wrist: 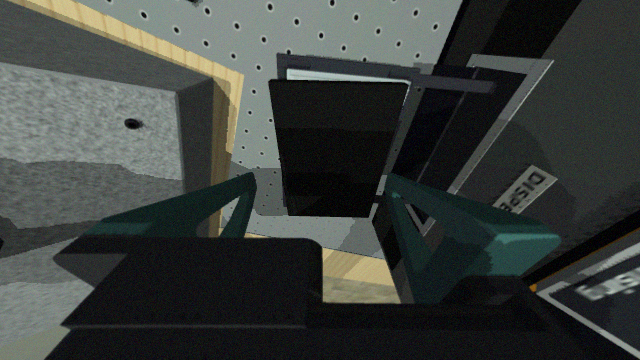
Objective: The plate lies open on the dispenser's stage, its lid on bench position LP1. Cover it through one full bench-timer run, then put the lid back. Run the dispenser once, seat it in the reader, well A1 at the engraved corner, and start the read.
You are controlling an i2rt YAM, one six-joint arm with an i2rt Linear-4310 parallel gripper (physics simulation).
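Places are measured from the arm's base along level axes (x ahead, y left, z up), in metres.
Where they show: gripper, fingertip midpoint: point(320, 179).
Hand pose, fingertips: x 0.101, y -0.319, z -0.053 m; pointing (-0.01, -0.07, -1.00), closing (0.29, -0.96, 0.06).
Note:
Things, the pixels of their top centre, and the offset from my fingertips. "*": a spot on its surface instead. Level surfaces: height alone.
- black lid, middle of its top: point(333, 172) dx -0.001, dy -0.012, dz -0.015 m
- plate, middle of its top: point(337, 162) dx +0.002, dy -0.017, dz -0.028 m
- dark stage, surface spot: point(350, 61) * dx +0.072, dy -0.002, dz -0.042 m
- dispenser, surface spot: point(560, 130) * dx +0.076, dy -0.114, dz +0.014 m
- perforated bench top, its level: dz -0.123 m
- dispenser's dark body with a name label, surface spot: point(527, 189) * dx +0.043, dy -0.120, dz +0.024 m
- framed panel, surface spot: point(610, 295) * dx +0.024, dy -0.127, dz +0.076 m
The black lid point(337, 145) lies on the plate on the dispenser's stage and covers it nearly whole. A thin pale strip of the plate point(345, 76) shows at the lid's far edge. The dark stage point(350, 61) shows around them, with an arm reaching right to the dispenser point(560, 130). My gripper point(320, 179) is open, its two green fingers apart on the left and right of the lid's near end, with nothing held between them. Whether the fingers stand above the lid or level with it is hard to tell. The reader and the bench timer are not recognisable in this view.
A wooden-edged bin point(227, 95) with a grey speckled inside stands at the left. The perforated bench top point(310, 20) runs behind and beside the stage. The dispenser's dark body with a name label point(527, 189) rises at the right. A framed panel point(610, 295) is at the lower right.

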